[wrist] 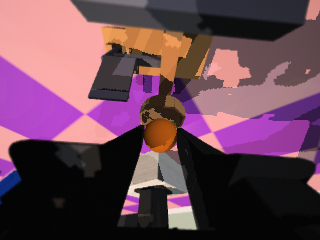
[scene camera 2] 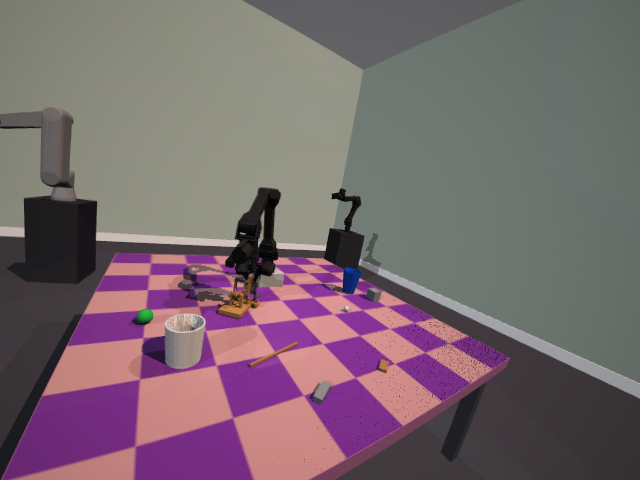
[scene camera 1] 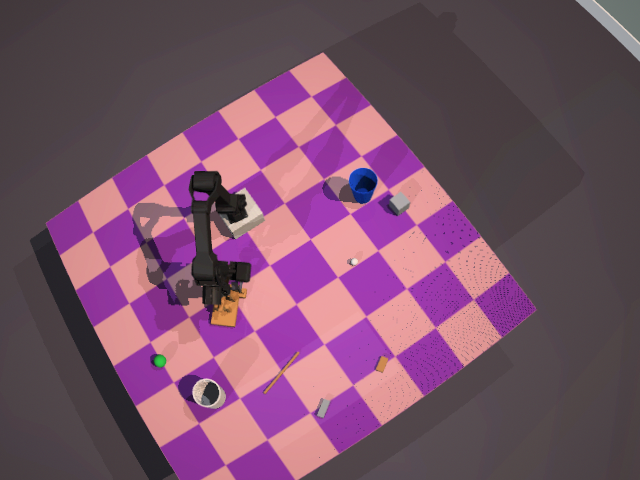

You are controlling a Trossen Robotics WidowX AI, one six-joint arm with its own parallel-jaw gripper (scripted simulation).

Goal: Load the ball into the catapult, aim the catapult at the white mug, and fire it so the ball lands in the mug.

Scene:
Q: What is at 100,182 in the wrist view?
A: My gripper.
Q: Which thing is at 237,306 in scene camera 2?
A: A wooden catapult.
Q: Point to a wooden catapult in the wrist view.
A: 169,46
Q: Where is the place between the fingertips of my gripper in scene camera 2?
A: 250,281

